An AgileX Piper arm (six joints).
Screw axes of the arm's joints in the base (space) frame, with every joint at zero. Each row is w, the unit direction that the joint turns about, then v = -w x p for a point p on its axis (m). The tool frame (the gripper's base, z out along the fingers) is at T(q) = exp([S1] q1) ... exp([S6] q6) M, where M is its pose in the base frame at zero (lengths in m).
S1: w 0 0 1 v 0.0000 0.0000 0.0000
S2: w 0 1 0 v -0.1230 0.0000 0.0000
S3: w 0 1 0 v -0.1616 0.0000 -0.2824
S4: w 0.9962 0 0.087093 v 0.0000 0.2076 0.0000
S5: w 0 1 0 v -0.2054 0.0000 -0.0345
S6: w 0.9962 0 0.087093 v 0.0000 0.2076 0.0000
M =
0.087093 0 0.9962 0.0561
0 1 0 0.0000
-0.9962 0 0.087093 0.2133
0 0 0 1
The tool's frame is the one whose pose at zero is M.
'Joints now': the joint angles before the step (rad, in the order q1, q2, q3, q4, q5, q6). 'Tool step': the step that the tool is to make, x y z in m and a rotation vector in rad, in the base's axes. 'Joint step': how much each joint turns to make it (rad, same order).
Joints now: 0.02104 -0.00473 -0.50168 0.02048 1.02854 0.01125
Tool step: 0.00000 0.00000 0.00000 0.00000 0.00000 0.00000
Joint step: 0.00000 0.00000 0.00000 0.00000 0.00000 0.00000
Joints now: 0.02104 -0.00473 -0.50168 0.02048 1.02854 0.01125
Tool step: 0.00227 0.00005 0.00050 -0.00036 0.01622 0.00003
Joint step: -0.00001 0.01647 -0.00215 0.00001 0.00190 0.00000
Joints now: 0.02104 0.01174 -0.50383 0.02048 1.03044 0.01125
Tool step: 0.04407 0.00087 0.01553 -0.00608 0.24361 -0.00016
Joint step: -0.00006 0.30679 -0.07728 -0.00087 0.01417 -0.00007
